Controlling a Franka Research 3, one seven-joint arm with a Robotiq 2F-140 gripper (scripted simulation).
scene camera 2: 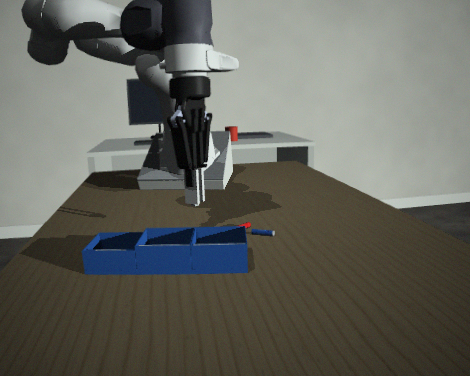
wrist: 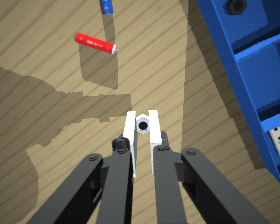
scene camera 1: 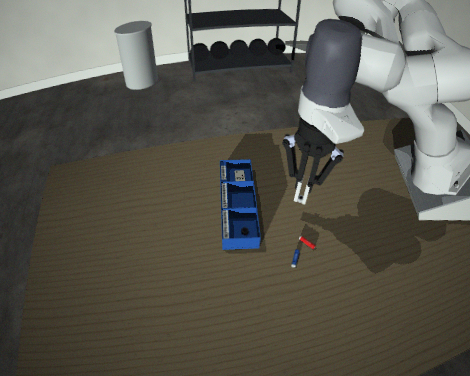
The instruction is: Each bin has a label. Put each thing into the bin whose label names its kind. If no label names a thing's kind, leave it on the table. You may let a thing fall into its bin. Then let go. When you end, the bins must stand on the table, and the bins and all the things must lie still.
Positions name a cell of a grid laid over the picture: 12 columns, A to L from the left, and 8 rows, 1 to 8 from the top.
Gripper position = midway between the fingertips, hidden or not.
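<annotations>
You'd find the gripper in scene camera 2 (E5), and it's there in the wrist view (G5) and in scene camera 1 (H5) as well.
</annotations>
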